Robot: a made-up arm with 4 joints.
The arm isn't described. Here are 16 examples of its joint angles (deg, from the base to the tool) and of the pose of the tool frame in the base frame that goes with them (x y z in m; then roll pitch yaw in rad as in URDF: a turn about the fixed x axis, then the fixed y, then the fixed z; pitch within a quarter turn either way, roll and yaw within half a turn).
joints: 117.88 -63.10 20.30 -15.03
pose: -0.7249 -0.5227 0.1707 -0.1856 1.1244 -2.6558
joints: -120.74 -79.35 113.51 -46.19
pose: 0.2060 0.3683 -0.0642 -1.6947 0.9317 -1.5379
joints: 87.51 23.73 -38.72 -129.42
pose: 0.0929 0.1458 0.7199 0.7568 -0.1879 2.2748
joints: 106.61 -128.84 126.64 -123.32
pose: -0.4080 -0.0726 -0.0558 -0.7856 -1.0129 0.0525
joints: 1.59 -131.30 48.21 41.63
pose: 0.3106 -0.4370 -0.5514 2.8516 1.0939 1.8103
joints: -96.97 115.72 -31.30 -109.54
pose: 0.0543 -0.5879 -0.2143 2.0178 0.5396 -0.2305
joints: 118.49 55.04 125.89 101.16
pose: -0.4140 0.1402 0.4292 -1.9303 -0.3014 1.7199
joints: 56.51 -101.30 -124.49 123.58
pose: 0.2134 -0.0621 -0.1887 1.4195 -0.7436 2.8510
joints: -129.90 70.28 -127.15 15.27
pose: -0.1567 -0.2255 0.4336 -1.9527 -0.9923 1.9720
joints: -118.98 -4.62 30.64 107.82
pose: -0.0038 0.4872 0.7829 -0.0916 -0.5332 -2.3218
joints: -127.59 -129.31 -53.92 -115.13
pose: -0.4734 0.3693 -0.3827 -1.9568 0.1354 1.6587
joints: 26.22 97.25 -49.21 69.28
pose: -0.4467 0.3983 0.3030 -1.6628 -0.4560 0.2909
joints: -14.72 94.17 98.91 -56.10
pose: 0.0349 -0.4416 0.1818 1.5565 -0.6635 0.4208
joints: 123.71 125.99 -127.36 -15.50
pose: 0.4006 0.0795 0.0632 1.0794 -0.7140 0.7662
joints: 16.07 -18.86 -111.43 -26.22
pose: 0.4927 0.1678 0.4125 -1.9257 -0.0994 -0.1175
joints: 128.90 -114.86 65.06 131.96
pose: -0.6713 -0.2043 -0.3958 1.7592 -0.3291 -1.9120
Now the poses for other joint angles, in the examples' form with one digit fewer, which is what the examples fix.
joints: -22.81 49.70 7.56 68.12
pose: -0.181 -0.259 0.797 -0.812 -0.372 1.809
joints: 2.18 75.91 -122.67 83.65
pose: 0.004 0.188 0.410 -1.703 0.097 -0.607
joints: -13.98 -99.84 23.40 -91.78
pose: 0.823 -0.162 -0.110 -1.729 -0.099 -1.725
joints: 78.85 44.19 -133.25 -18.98
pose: 0.287 -0.005 0.417 -2.644 -0.977 -0.966
